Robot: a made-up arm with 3 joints. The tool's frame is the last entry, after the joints.
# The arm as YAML. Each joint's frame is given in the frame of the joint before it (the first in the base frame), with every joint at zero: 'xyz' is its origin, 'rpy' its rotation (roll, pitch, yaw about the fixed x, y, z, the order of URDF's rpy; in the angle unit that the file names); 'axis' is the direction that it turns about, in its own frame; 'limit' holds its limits. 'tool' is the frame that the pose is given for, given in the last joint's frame.
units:
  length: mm
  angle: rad
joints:
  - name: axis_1
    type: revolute
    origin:
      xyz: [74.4, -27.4, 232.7]
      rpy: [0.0, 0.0, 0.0]
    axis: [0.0, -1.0, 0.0]
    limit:
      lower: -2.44
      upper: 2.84
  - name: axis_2
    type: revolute
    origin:
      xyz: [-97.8, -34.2, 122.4]
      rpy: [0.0, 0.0, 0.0]
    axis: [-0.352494, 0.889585, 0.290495]
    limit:
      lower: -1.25
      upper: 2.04
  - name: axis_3
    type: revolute
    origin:
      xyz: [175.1, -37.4, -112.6]
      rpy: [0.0, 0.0, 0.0]
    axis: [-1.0, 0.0, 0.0]
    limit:
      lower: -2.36
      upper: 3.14
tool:
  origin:
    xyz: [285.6, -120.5, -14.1]
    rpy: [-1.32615, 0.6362, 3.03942]
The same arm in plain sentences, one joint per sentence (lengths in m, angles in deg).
The arm has three revolute joints in a row. What follows holds with every joint at zero, and every direction is one of the base frame's. Joint 1 lies 0.0744 m along +x and 0.0274 m along -y and 0.2327 m along +z from the base frame's origin and rotates about -y, from -139.8 to 162.72 deg. Joint 2 lies 0.0978 m along -x and 0.0342 m along -y and 0.1224 m along +z from joint 1 and rotates about the direction (-0.352494, 0.889585, 0.290495), from -71.62 to 116.88 deg. Joint 3 lies 0.1751 m along +x and 0.0374 m along -y and 0.1126 m along -z from joint 2 and rotates about -x, from -135.22 to 179.91 deg. The tool frame, which is the frame that the pose is given for, lies 0.2856 m along +x and 0.1205 m along -y and 0.0141 m along -z from joint 3; its axes are the base frame's turned by roll -75.98, pitch 36.45 and yaw 174.15 deg (as in URDF: about the fixed x, then y, then z).
